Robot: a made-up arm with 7 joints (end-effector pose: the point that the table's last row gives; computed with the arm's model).
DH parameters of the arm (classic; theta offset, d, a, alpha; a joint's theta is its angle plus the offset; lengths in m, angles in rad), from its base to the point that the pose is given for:
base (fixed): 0.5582 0 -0.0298 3.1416
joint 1: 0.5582 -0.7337 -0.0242 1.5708
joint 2: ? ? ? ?
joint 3: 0 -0.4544 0.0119 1.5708
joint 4: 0 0.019 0.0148 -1.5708
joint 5: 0 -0.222 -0.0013 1.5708
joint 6: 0 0.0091 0.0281 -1.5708
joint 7: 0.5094 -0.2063 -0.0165 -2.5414
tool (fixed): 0.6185 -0.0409 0 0
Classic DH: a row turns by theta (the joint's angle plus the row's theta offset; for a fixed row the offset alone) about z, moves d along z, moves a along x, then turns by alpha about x.
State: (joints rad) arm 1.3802 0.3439 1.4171 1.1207 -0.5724 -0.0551 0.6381
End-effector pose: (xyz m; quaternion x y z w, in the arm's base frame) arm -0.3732 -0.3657 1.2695 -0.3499 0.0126 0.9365 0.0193
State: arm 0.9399 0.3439 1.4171 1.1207 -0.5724 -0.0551 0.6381
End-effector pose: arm -0.1909 -0.4806 1.2695 0.3442 0.0641 -0.9181 0.1857
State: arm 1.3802 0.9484 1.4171 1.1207 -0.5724 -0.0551 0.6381
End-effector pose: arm -0.3257 -0.6122 1.0030 -0.2756 -0.2606 0.9175 0.1200
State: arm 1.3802 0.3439 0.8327 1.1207 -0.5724 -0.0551 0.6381
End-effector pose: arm -0.2156 -0.5089 1.2084 0.4274 0.1019 -0.8689 0.2279
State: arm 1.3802 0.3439 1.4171 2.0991 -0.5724 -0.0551 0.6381
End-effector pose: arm -0.3628 -0.2307 0.9215 -0.6932 -0.0859 0.6801 0.2226
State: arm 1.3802 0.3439 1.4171 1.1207 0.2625 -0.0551 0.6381
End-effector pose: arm -0.3945 -0.3423 1.2496 -0.1445 -0.2454 0.9199 0.2698
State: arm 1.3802 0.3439 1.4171 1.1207 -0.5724 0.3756 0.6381
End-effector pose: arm -0.3640 -0.3770 1.1950 -0.5057 -0.1111 0.8552 0.0223
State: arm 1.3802 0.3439 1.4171 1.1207 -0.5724 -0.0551 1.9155
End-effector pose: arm -0.3931 -0.3449 1.2517 -0.0339 -0.3502 0.8408 0.4114
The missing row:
joint 2: 0 -0.0432 -0.0181 -1.5708
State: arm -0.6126 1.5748 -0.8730 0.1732 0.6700 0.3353 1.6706
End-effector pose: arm 0.5676 0.4837 0.6018 -0.6086 0.2624 -0.0974 0.7425
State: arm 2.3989 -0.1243 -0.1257 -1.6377 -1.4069 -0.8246 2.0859
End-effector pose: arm 0.1961 0.4045 1.1152 -0.3702 -0.8296 -0.2300 0.3491
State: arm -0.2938 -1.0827 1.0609 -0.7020 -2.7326 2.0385 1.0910
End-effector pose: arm -0.4827 -0.0489 0.9085 -0.7489 -0.2780 -0.2890 0.5275
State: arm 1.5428 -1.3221 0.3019 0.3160 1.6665 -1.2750 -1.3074
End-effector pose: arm 0.0469 0.6472 1.0693 -0.5694 -0.2055 -0.7249 0.3286
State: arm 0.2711 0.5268 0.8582 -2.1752 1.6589 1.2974 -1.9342
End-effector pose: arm -0.1170 0.0269 1.1251 0.0793 -0.5960 0.5444 0.5849
